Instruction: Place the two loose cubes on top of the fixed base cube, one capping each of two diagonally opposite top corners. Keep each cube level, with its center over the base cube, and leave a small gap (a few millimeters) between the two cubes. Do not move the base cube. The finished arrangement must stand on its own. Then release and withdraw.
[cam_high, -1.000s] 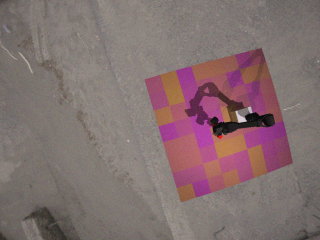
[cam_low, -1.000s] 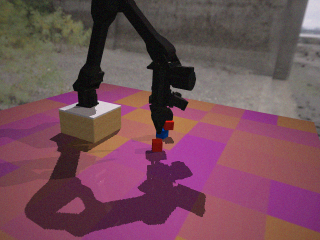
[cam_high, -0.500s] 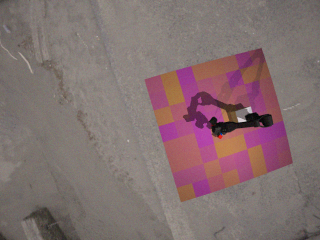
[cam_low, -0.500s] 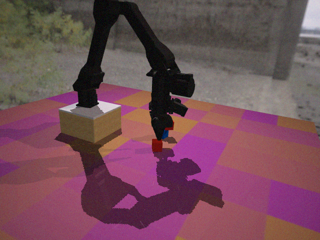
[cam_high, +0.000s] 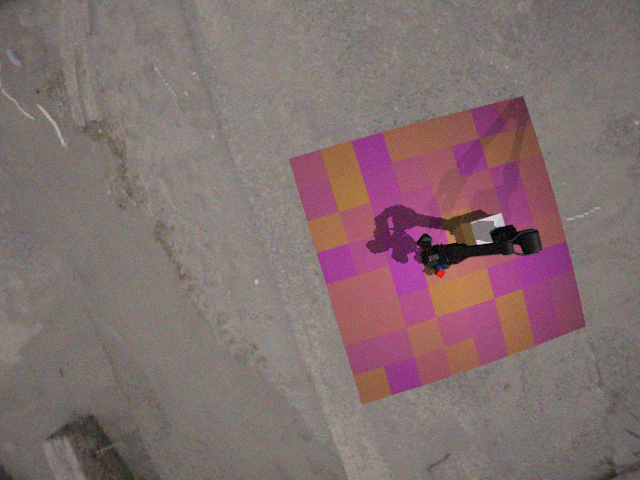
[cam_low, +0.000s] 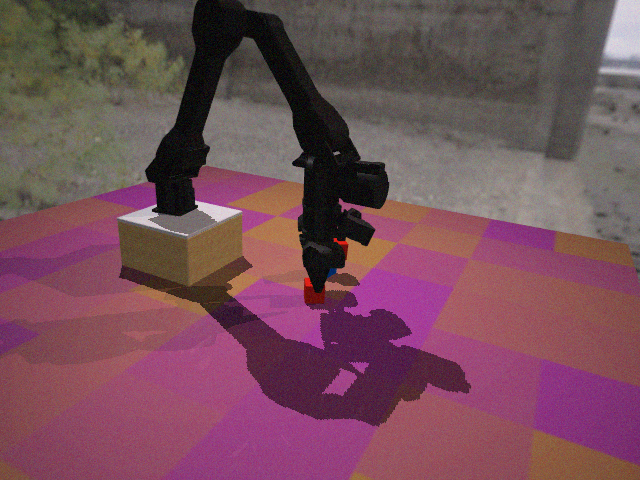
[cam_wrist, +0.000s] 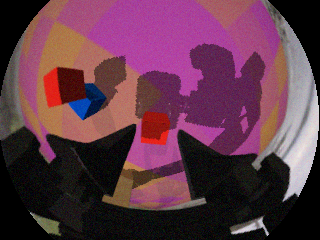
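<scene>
The blue cube is 11 cm to the left of my gripper tip, 2 cm behind it and 1 cm below it.
</scene>
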